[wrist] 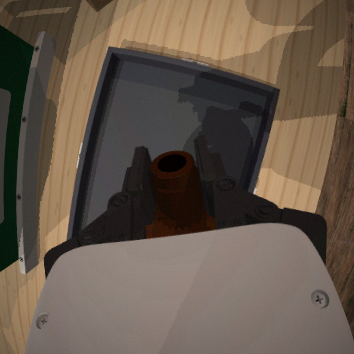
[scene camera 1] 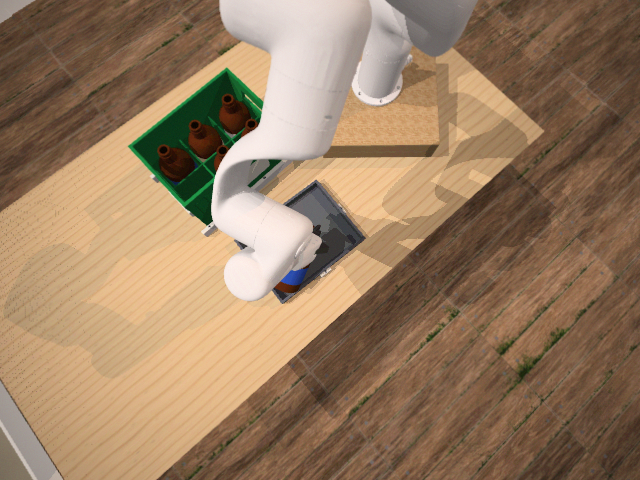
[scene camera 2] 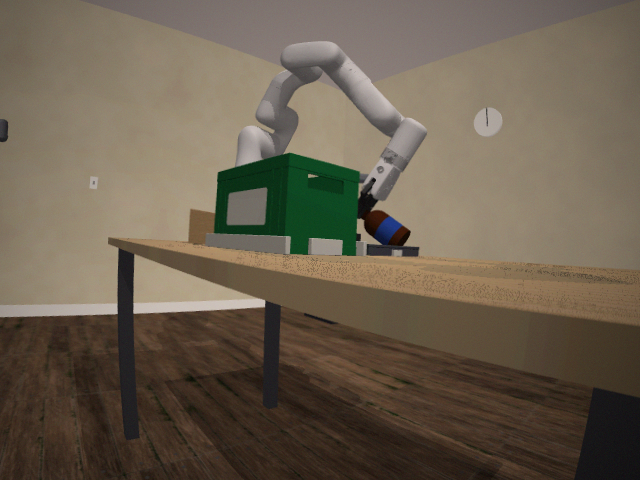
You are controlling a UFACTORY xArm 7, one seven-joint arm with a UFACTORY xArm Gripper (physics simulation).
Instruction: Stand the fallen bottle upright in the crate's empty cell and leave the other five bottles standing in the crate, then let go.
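Frame: origin at the arm's base, x down, y ahead, z right, level; metres.
Seen in the pictures: gripper, between the fingertips: (wrist: 173,158) (scene camera 2: 357,216); arm's base, origin of its link: (scene camera 1: 376,82).
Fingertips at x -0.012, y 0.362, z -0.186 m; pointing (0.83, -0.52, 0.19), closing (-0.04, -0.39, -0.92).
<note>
Pixels of each thing's top centre, then the offset from my fingertips to it.
- brown bottle with a blue label, centre of its top: (wrist: 190,271) (scene camera 1: 294,250) (scene camera 2: 380,205) dx -0.031, dy +0.061, dz -0.026 m
- dark tray, centre of its top: (wrist: 163,178) (scene camera 1: 299,239) (scene camera 2: 360,243) dx +0.075, dy +0.026, dz +0.008 m
- green crate, centre of its top: (scene camera 2: 284,170) (scene camera 1: 206,133) dx -0.075, dy +0.052, dz +0.279 m
The brown bottle with a blue label (scene camera 1: 293,277) (scene camera 2: 388,228) (wrist: 176,195) is tilted, neck up and base low, over the dark tray (scene camera 1: 340,210) (scene camera 2: 408,250) (wrist: 91,125). My gripper (scene camera 2: 364,207) (wrist: 173,158) is shut on its neck; in scene camera 1 the arm mostly hides the fingers. Whether the base touches the tray is unclear. The green crate (scene camera 1: 177,107) (scene camera 2: 321,219) (wrist: 7,60) holds five standing bottles, including one at the left (scene camera 1: 175,164), one in the middle (scene camera 1: 205,139) and one at the back (scene camera 1: 233,114). Its empty cell (scene camera 1: 197,190) is at the near left corner.
White brackets (scene camera 1: 208,229) (scene camera 2: 248,242) (wrist: 37,150) edge the crate's foot, and a small one (scene camera 1: 325,271) sits at the tray. A wooden block (scene camera 1: 387,124) carries the arm's base. The arm passes over the crate's right part in scene camera 1. The crate's divider walls stand between the bottles.
</note>
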